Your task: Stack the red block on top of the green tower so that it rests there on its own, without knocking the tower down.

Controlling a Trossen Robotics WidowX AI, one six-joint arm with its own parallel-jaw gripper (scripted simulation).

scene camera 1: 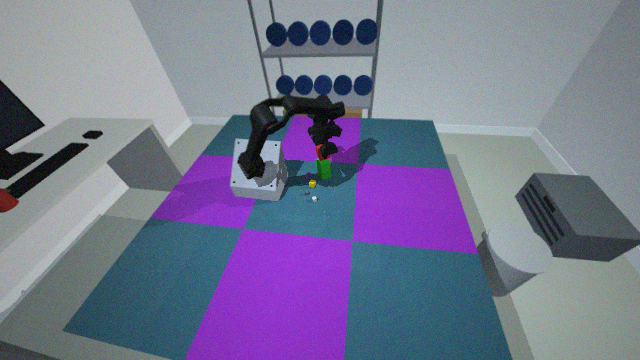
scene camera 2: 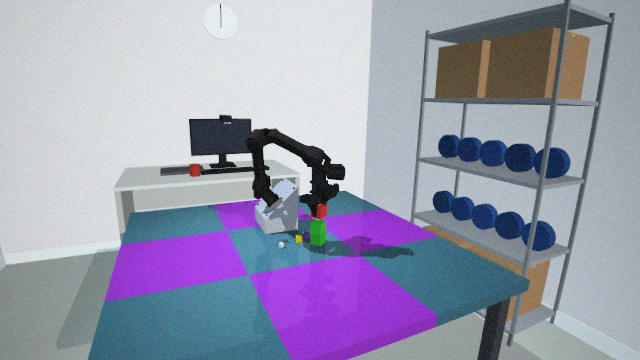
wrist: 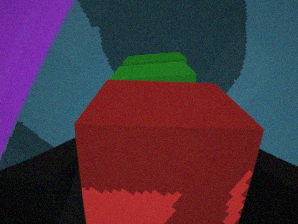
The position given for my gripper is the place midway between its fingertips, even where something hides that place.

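Observation:
My gripper [scene camera 2: 318,215] [wrist: 159,138] holds a red block [wrist: 142,144].

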